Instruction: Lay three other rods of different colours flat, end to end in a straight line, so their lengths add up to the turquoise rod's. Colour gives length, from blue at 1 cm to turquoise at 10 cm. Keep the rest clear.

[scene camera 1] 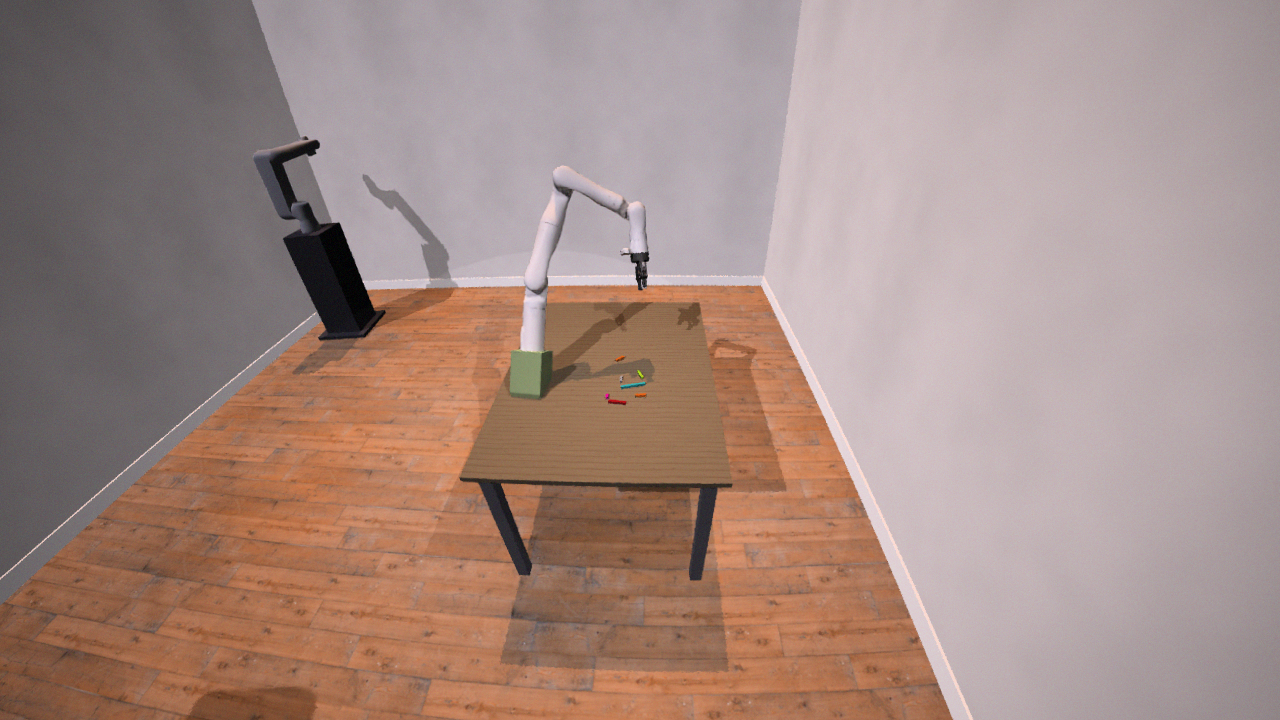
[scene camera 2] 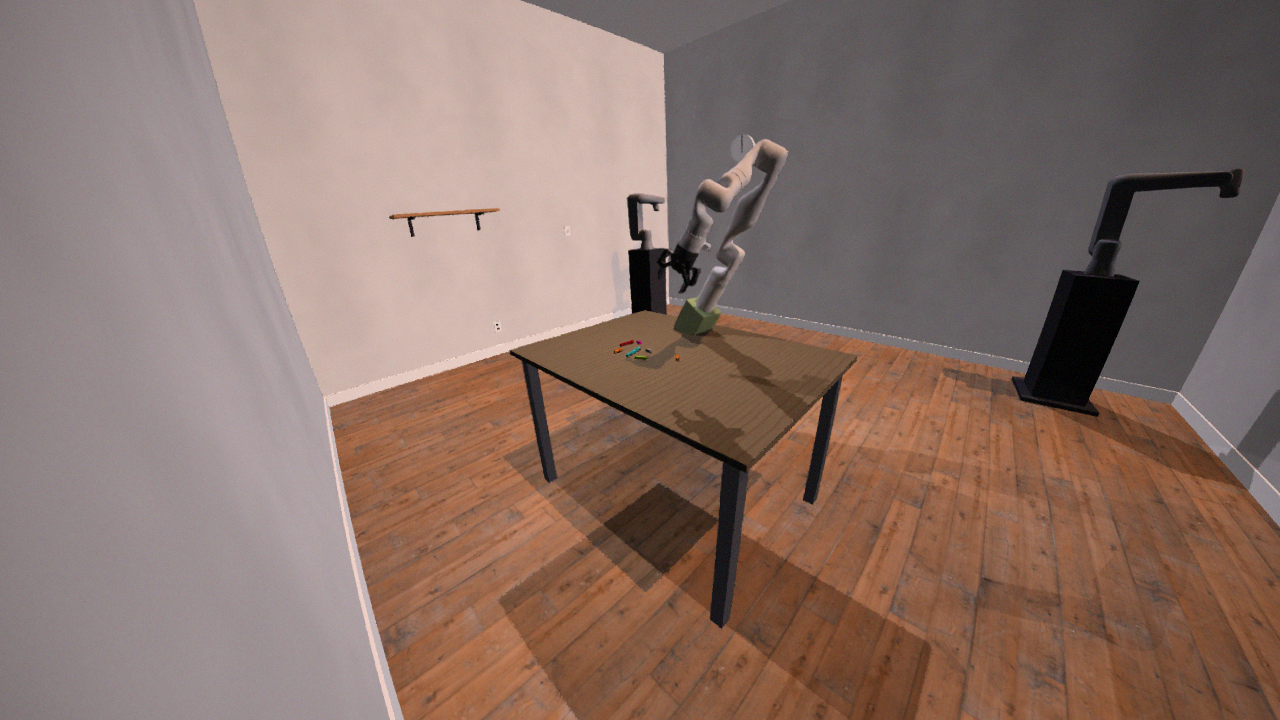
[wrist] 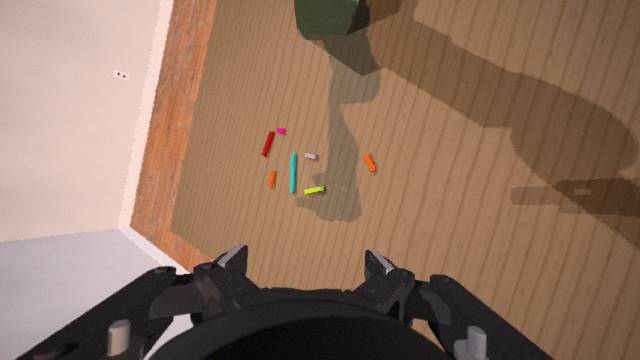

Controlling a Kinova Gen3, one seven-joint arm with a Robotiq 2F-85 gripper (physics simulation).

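Where they show: gripper, between the fingertips: (scene camera 1: 642,289) (scene camera 2: 669,285) (wrist: 306,260); arm's base, origin of its link: (scene camera 1: 532,350) (scene camera 2: 704,306).
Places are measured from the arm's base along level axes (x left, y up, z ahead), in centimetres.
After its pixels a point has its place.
Note:
A long turquoise rod (scene camera 1: 632,385) {x -10.9, y -12.4, z 40.0 cm} (scene camera 2: 633,352) {x -10.0, y -12.6, z 40.9 cm} (wrist: 293,173) {x -10.1, y -12.2, z 40.5 cm} lies flat on the table. In the wrist view, a red rod (scene camera 1: 617,402) {x -20.7, y -12.4, z 33.7 cm} (scene camera 2: 626,343) {x -20.0, y -12.5, z 34.1 cm} (wrist: 268,144) {x -19.8, y -12.3, z 33.8 cm} and a small magenta rod (scene camera 1: 606,395) {x -16.6, y -12.1, z 29.5 cm} (wrist: 281,130) {x -15.9, y -12.0, z 29.8 cm} lie up and left of it. One orange rod (scene camera 1: 640,395) {x -17.4, y -12.3, z 42.8 cm} (scene camera 2: 617,351) {x -16.6, y -12.5, z 43.8 cm} (wrist: 272,179) {x -16.5, y -12.2, z 43.0 cm} lies to its left. A grey rod (scene camera 1: 622,378) {x -5.9, y -12.4, z 36.2 cm} (wrist: 311,156) {x -5.6, y -12.1, z 35.7 cm} and a lime rod (scene camera 1: 640,374) {x -4.3, y -12.1, z 43.8 cm} (scene camera 2: 640,357) {x -3.6, y -12.4, z 44.0 cm} (wrist: 314,190) {x -3.3, y -12.1, z 43.7 cm} lie close on its right. Another orange rod (scene camera 1: 620,359) {x 8.0, y -12.6, z 35.8 cm} (scene camera 2: 677,357) {x 9.3, y -12.0, z 36.5 cm} (wrist: 369,162) {x 8.7, y -12.0, z 35.6 cm} lies farther right. My gripper (scene camera 1: 641,288) {x 13.1, y 18.5, z 46.4 cm} (scene camera 2: 674,275) {x 13.1, y 18.5, z 46.4 cm} (wrist: 306,260) {x 13.1, y 18.5, z 46.4 cm} is open and empty, high above the table.
The wooden table (scene camera 1: 590,452) {x -44.7, y -13.1, z 23.7 cm} (scene camera 2: 581,362) {x -21.4, y -13.1, z 60.0 cm} carries the green base block (scene camera 1: 530,373) {x -10.2, y -4.0, z -0.1 cm} (scene camera 2: 696,317) {x -0.2, y -4.1, z 6.7 cm} (wrist: 326,17) {x -4.6, y -7.4, z 5.6 cm} of the arm at one edge. Dark pedestals with grey arms stand on the floor away from the table. Arm shadows fall across the table top.

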